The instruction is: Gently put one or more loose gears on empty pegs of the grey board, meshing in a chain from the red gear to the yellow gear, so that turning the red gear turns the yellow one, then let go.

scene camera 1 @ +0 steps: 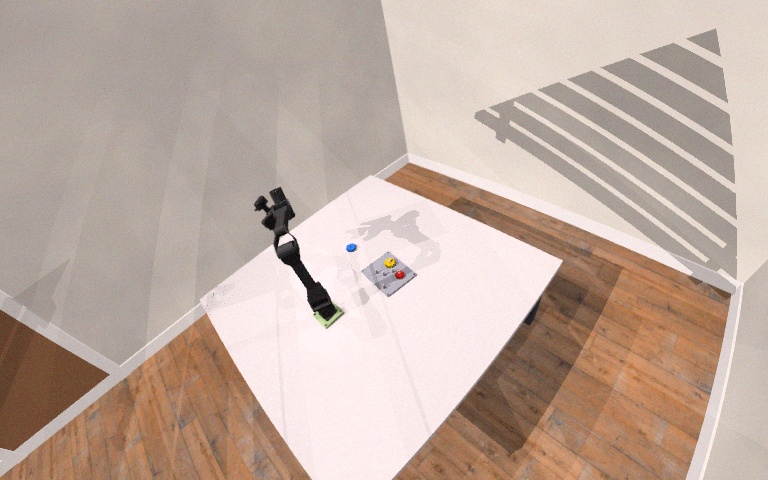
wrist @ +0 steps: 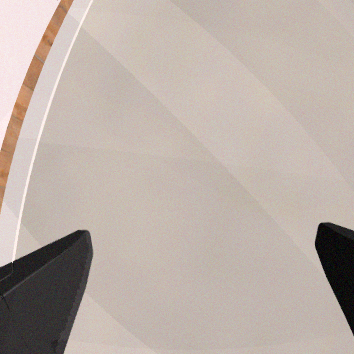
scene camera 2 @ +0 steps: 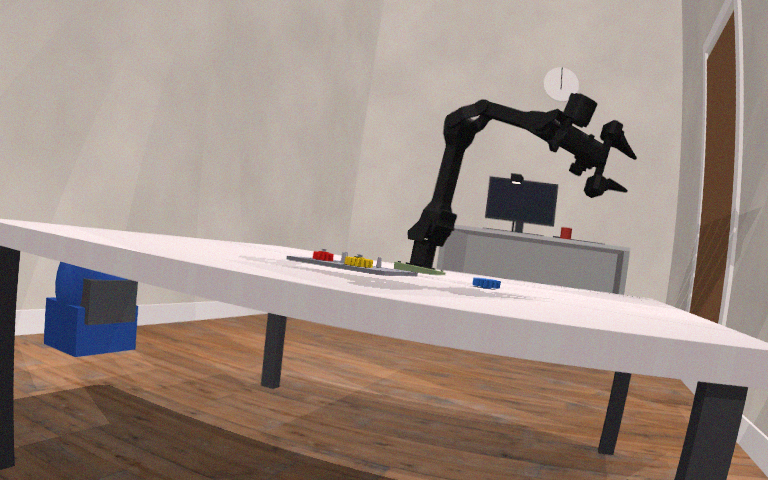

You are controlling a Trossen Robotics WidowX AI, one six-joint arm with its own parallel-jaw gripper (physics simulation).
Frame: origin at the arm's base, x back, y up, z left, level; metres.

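Seen in the pictures: gripper, between the fingertips: [scene camera 1: 260, 216] [wrist: 207, 240] [scene camera 2: 631, 175]; arm's base, origin of its link: [scene camera 1: 328, 312] [scene camera 2: 420, 266].
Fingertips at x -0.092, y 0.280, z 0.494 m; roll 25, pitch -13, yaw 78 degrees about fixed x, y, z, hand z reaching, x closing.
Pixels of each thing's top centre, then the offset from my fingertips to it. Level surfaces: height alone.
- grey board, centre of its top: [scene camera 2: 354, 253] [scene camera 1: 387, 269] dx -0.228, dy -0.263, dz -0.565 m
- red gear, centre of its top: [scene camera 2: 323, 251] [scene camera 1: 399, 273] dx -0.243, dy -0.268, dz -0.625 m
- yellow gear, centre of its top: [scene camera 2: 359, 256] [scene camera 1: 389, 261] dx -0.273, dy -0.267, dz -0.541 m
- peg, centre of its top: [scene camera 2: 380, 257] dx -0.198, dy -0.264, dz -0.521 m
- loose blue gear, centre of its top: [scene camera 2: 487, 279] [scene camera 1: 350, 246] dx -0.247, dy -0.276, dz -0.296 m
- table, height of its surface: dy -0.293 m
The grey board [scene camera 1: 370, 276] [scene camera 2: 391, 271] lies on the white table. A red gear [scene camera 1: 399, 275] [scene camera 2: 322, 255] and a yellow gear [scene camera 1: 389, 263] [scene camera 2: 358, 262] sit on it, close to each other, with a small gap between them. Several bare pegs stand on the board, such as one peg [scene camera 2: 378, 262] beside the yellow gear. A loose blue gear [scene camera 1: 351, 247] [scene camera 2: 486, 283] lies flat on the table, off the board. My gripper [scene camera 2: 630, 174] [wrist: 207, 240] is open and empty, high above the table and well away from the blue gear and the board. No gear shows in the wrist view.
The arm's green base plate [scene camera 1: 338, 314] [scene camera 2: 433, 271] is fixed on the table [scene camera 1: 362, 390] [scene camera 2: 169, 254] near the board. A wall is behind the gripper in scene camera 1. A cabinet [scene camera 2: 538, 261] with a monitor [scene camera 2: 521, 200] and a red cup [scene camera 2: 565, 232] stands beyond the table.
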